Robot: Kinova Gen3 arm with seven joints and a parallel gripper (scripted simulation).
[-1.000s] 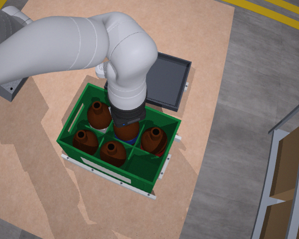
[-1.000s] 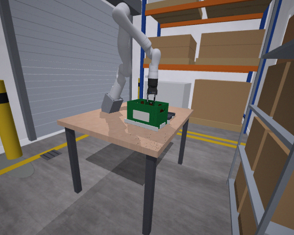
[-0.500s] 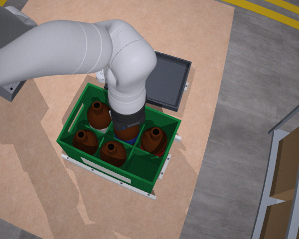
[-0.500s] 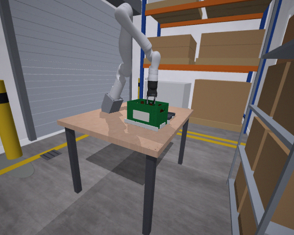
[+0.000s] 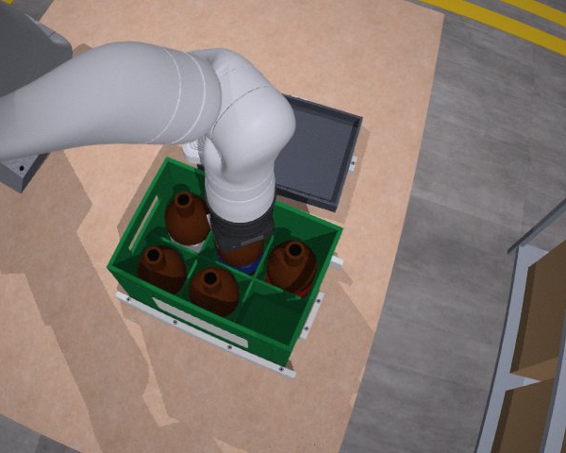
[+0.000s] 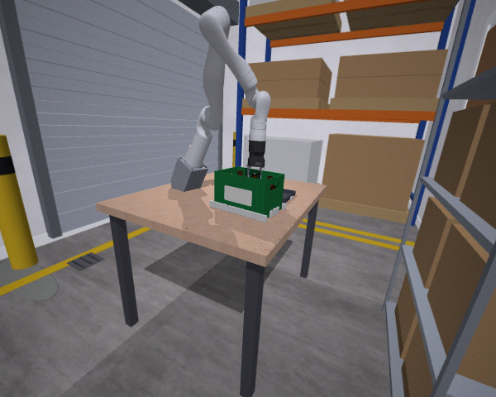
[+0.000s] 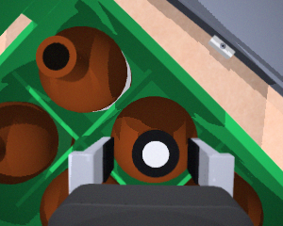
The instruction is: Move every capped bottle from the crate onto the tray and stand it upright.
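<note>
The capped bottle is 7 cm below my hand. From my hand the other things lie so: dark grey tray (23 cm to the left, 15 cm below, 2 cm ahead); green crate (7 cm below, 4 cm to the right, 1 cm behind).
</note>
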